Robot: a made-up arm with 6 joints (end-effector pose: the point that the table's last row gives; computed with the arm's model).
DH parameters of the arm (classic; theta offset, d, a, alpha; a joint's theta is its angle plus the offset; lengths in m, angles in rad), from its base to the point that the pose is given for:
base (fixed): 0 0.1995 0 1.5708
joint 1: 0 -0.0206 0.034 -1.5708
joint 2: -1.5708 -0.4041 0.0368 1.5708
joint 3: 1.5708 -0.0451 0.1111 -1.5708
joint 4: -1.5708 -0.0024 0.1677 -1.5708
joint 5: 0 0.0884 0.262 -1.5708
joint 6: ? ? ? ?
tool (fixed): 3.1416 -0.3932 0 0
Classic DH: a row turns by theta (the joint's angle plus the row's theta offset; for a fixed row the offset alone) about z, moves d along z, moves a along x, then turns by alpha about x.
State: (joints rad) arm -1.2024 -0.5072 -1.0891 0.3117 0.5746 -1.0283
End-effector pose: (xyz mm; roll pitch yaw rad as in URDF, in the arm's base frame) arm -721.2 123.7 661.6 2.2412 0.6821 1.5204
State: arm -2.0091 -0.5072 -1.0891 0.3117 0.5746 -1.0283
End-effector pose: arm -165.4 123.7 1039.9 -3.0906 0.4830 2.0754
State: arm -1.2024 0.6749 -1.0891 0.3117 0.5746 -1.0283
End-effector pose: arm -593.4 -611.1 330.6 2.0613 -0.3982 1.9649
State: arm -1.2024 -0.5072 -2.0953 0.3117 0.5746 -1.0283
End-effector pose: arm -820.9 290.7 523.6 1.9657 0.1728 0.5581
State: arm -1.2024 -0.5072 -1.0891 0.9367 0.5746 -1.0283
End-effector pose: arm -554.2 -279.2 767.6 2.4901 0.1031 1.6908
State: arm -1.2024 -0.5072 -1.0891 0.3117 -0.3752 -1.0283
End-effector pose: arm -235.8 318.2 653.0 -2.7744 0.8131 2.1519
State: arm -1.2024 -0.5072 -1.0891 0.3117 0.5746 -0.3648
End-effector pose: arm -610.5 240.4 455.4 1.5571 0.9169 0.6041
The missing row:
joint 6: 0 -0.131 -0.0815 1.5708
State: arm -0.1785 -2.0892 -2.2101 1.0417 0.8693 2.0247
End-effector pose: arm -601.1 78.5 -291.9 2.8601 0.5981 -2.6756
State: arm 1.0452 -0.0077 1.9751 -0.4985 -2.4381 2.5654
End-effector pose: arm 437.8 473.9 -208.9 0.9174 0.1416 0.5357
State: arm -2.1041 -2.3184 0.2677 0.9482 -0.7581 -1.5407
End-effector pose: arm -359.4 -203.7 -387.9 0.2608 0.0634 2.3534
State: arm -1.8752 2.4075 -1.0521 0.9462 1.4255 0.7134
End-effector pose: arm -315.1 17.7 -87.6 -1.5776 -0.2598 0.3294
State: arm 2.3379 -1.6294 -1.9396 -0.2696 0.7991 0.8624
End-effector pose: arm 183.9 142.1 362.5 -1.0243 0.9123 -0.2955
